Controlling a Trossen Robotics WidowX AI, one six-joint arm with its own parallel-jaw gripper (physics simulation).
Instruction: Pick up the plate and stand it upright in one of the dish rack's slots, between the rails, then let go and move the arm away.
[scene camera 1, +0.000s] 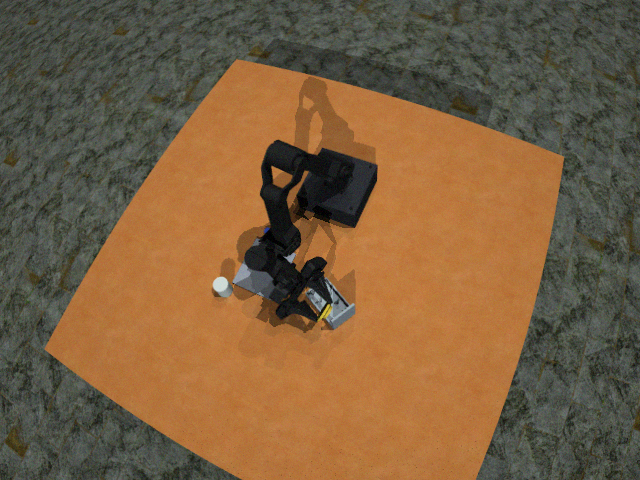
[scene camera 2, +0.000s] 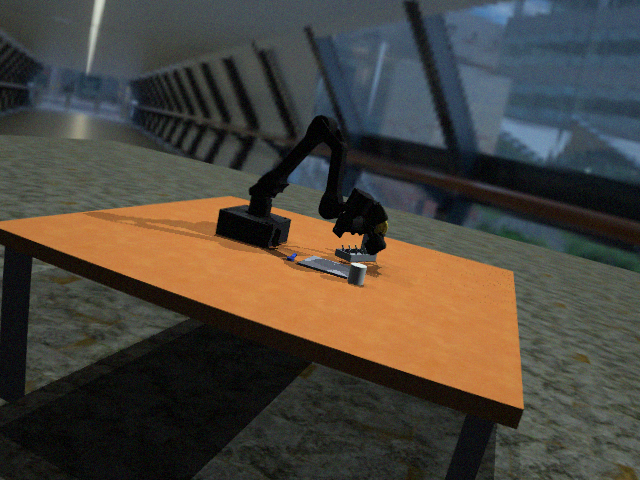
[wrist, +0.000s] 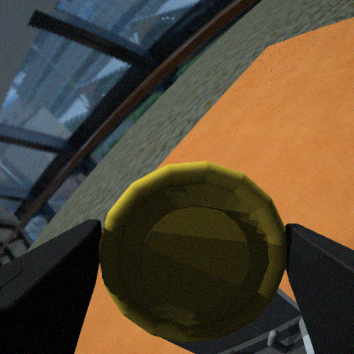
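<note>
A round yellow plate (scene camera 1: 324, 312) (scene camera 2: 382, 227) (wrist: 197, 255) is held by its edges between the two fingers. My gripper (scene camera 1: 324, 311) (wrist: 194, 235) is shut on the plate, which stands about upright; in the second scene view the gripper (scene camera 2: 381, 235) partly hides it. The grey dish rack (scene camera 1: 345, 313) (scene camera 2: 355, 256) (wrist: 306, 337) stands on the table below the plate, with small upright rails and a taller end wall. In the first scene view the plate overlaps the rack's near side. In the second scene view the plate is above the rack. Part of the rack is hidden by the fingers.
A white cylinder (scene camera 1: 222, 286) (scene camera 2: 357, 274) stands beside a flat grey panel (scene camera 1: 248, 283) (scene camera 2: 323, 265), which lies partly under the arm. A small blue object (scene camera 1: 267, 230) (scene camera 2: 292, 256) lies near the panel's end. The arm's black base (scene camera 1: 343, 191) (scene camera 2: 250, 226) stands behind them.
</note>
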